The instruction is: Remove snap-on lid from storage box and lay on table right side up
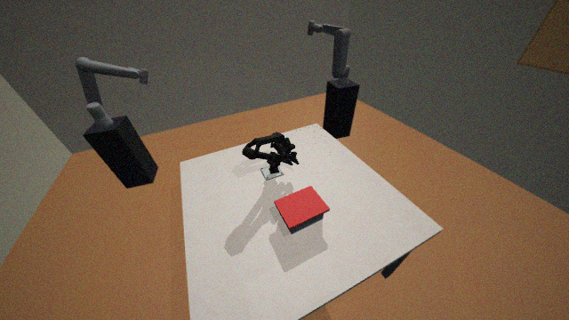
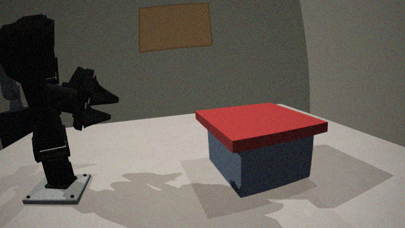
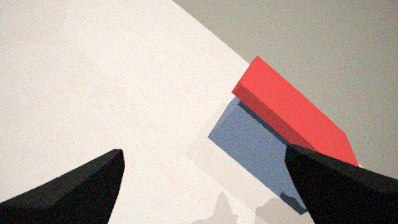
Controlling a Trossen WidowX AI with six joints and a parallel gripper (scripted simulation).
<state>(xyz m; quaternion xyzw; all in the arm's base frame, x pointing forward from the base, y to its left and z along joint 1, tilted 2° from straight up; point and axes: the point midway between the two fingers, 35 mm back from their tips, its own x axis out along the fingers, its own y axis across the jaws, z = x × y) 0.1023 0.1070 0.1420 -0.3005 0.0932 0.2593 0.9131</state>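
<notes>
Right now my gripper tip is 300 mm short of the red lid, 70 mm to the left of it and 30 mm above it. Round my gripper tip: blue storage box (300 mm ahead, 70 mm to the right, 80 mm below).
</notes>
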